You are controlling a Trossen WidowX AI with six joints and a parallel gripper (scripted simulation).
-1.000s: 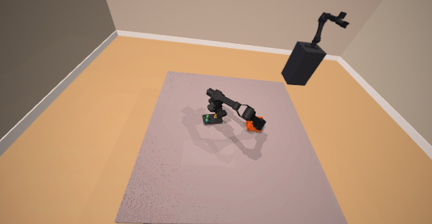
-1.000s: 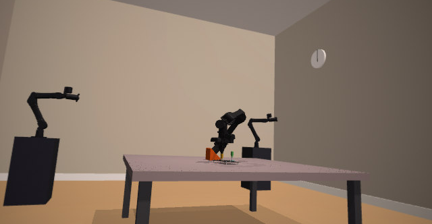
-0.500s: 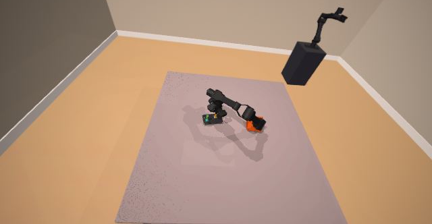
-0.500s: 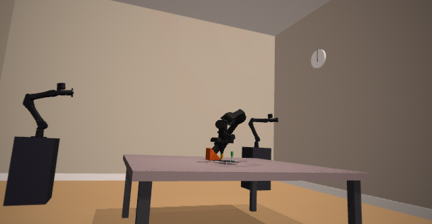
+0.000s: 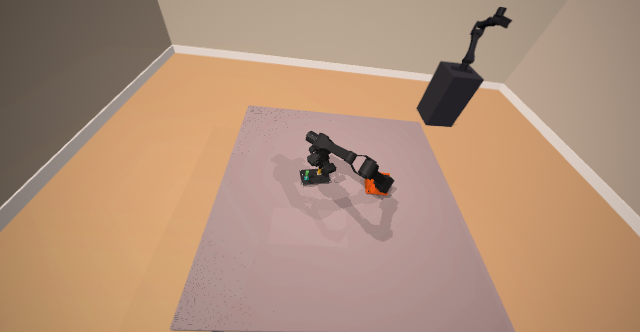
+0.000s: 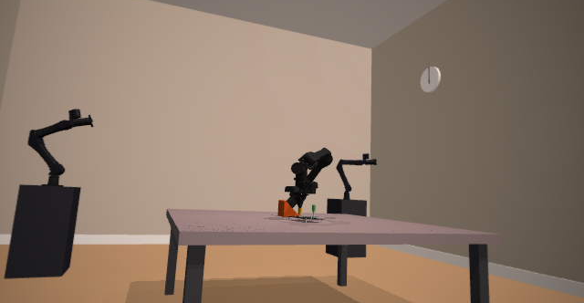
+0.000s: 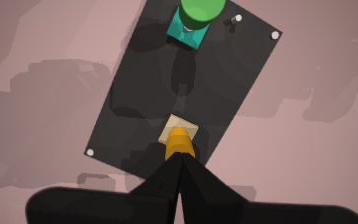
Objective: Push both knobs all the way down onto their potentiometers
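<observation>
Right now my gripper tip is 20 mm above the orange knob. The rest, counted from my gripper tip: green knob (70 mm ahead, 40 mm to the left).
</observation>
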